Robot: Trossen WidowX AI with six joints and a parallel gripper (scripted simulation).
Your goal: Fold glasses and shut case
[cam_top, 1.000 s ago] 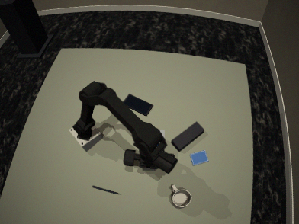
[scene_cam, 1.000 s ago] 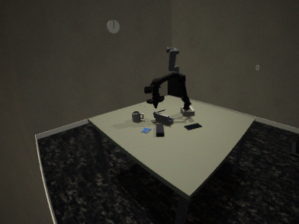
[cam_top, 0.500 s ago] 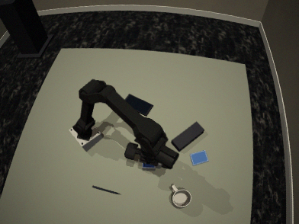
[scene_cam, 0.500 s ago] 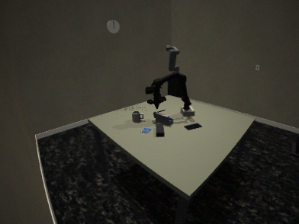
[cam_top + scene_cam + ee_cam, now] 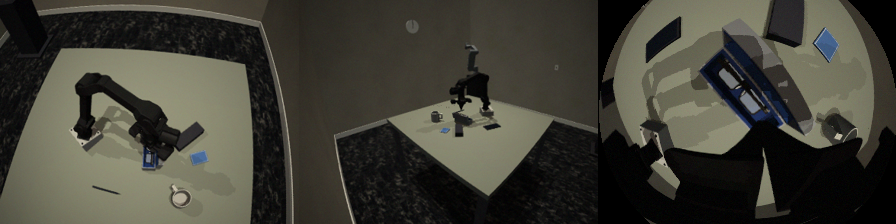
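My hand is 90 mm above the grey lid, 40 mm short of it and 20 mm to the right of it. The rest, counted from my hand: long black box 160 mm ahead, 140 mm below, 120 mm to the left; glasses case 110 mm below, 20 mm to the left, 10 mm ahead; blue card 220 mm ahead, 150 mm below, 20 mm to the left.
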